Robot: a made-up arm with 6 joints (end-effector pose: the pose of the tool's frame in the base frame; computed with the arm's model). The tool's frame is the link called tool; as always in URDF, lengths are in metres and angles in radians.
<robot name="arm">
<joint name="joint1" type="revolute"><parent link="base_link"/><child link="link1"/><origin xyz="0 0 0.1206"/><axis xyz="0 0 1"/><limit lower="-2.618" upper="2.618"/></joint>
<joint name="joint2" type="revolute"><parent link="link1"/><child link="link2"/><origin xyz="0 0 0"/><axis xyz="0.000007 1 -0.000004"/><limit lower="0" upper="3.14"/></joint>
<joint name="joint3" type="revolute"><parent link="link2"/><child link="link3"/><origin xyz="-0.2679 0 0.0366"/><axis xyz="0.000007 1 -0.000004"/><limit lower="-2.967" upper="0"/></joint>
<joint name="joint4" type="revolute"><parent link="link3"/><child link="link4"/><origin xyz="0.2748 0 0.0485"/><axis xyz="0.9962 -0.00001 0.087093"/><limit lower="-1.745" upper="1.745"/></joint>
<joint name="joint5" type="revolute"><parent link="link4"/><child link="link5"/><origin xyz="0 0 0"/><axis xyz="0.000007 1 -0.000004"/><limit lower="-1.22" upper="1.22"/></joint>
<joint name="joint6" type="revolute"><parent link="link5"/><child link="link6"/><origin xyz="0.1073 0 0.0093"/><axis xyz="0.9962 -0.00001 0.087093"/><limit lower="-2.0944" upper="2.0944"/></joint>
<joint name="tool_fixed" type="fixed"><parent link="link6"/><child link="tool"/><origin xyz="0 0 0" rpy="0 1.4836 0"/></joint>
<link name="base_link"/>
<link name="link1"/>
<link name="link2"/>
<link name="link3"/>
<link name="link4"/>
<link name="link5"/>
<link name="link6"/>
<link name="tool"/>
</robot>
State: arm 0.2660 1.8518 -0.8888 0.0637 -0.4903 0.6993
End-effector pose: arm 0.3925 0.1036 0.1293 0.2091 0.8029 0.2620 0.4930
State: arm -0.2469 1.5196 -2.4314 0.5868 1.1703 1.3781
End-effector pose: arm 0.2509 -0.0066 0.6275 0.4730 0.5655 0.5637 0.3724
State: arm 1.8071 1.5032 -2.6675 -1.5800 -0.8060 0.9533
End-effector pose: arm -0.1005 0.0855 0.7326 -0.2747 -0.3113 0.5569 0.7194
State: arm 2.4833 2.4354 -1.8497 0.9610 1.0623 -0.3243
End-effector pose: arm -0.4456 0.2471 0.0827 0.8373 -0.3673 -0.1949 0.3549
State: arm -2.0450 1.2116 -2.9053 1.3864 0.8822 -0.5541
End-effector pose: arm 0.1372 0.0882 0.7211 -0.0718 0.4115 -0.5533 0.7206
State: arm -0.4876 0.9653 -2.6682 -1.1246 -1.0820 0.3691
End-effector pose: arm -0.1875 0.1965 0.6682 -0.4156 -0.3736 -0.5233 0.6433
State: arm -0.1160 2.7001 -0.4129 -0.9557 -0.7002 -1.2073
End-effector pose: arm 0.1037 0.0449 -0.1273 -0.7700 0.5707 0.2044 0.1991
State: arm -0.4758 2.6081 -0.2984 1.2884 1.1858 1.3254
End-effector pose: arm 0.0914 0.0608 -0.0257 -0.7401 0.1526 0.1175 0.6444
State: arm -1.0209 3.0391 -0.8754 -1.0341 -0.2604 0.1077
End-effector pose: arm 0.0824 -0.0889 -0.2413 -0.0740 -0.9742 -0.2127 0.0140
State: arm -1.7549 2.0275 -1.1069 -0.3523 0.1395 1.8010
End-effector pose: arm -0.0815 -0.4092 0.0671 0.9534 -0.0382 -0.0677 0.2916
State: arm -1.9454 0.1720 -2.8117 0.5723 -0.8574 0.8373
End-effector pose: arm 0.1837 0.5876 0.2580 -0.8052 -0.1034 -0.0325 0.5830
